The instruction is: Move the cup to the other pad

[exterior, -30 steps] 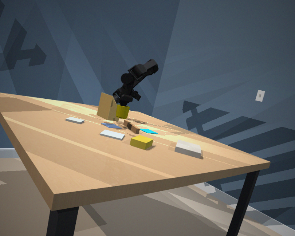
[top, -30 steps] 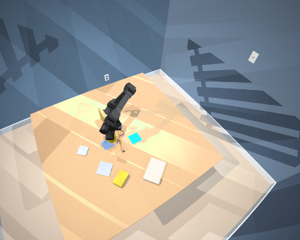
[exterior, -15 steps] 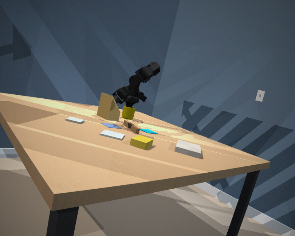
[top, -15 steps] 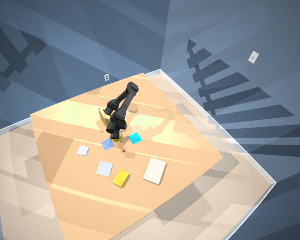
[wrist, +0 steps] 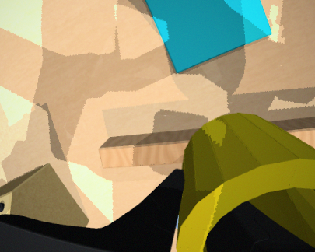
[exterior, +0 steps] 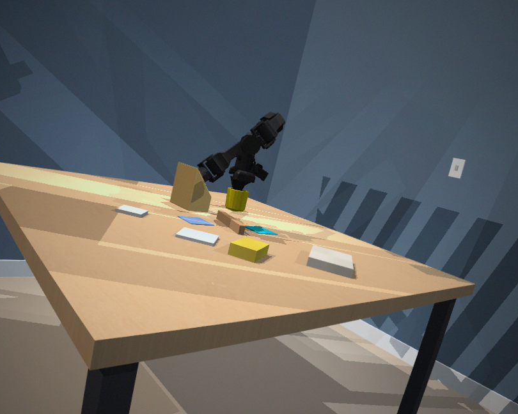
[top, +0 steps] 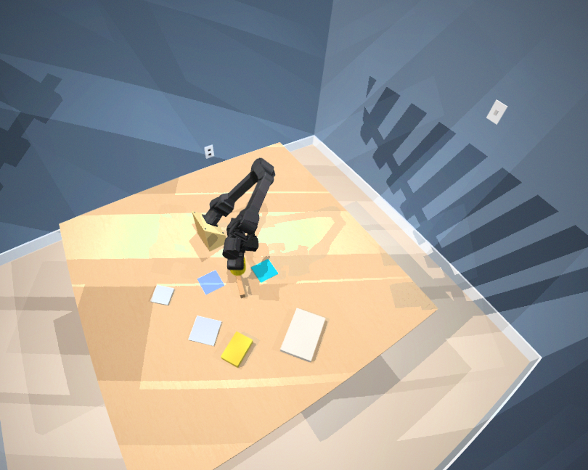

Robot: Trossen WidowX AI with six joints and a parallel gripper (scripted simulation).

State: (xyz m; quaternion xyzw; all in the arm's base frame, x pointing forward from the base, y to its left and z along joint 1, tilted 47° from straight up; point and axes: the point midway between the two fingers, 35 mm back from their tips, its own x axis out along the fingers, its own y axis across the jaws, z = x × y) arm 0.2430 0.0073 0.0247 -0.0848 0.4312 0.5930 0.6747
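Right now my gripper tip is 10 cm above the cyan pad, 9 cm to the right of it and 5 cm short of it. The rest, counted from my gripper tip: blue marble (3 cm to the right, 2 cm below, 2 cm ahead); then yellow cup (2 cm to the right, 2 cm ahead); then wooden bar (8 cm below, 2 cm to the right, 2 cm ahead).
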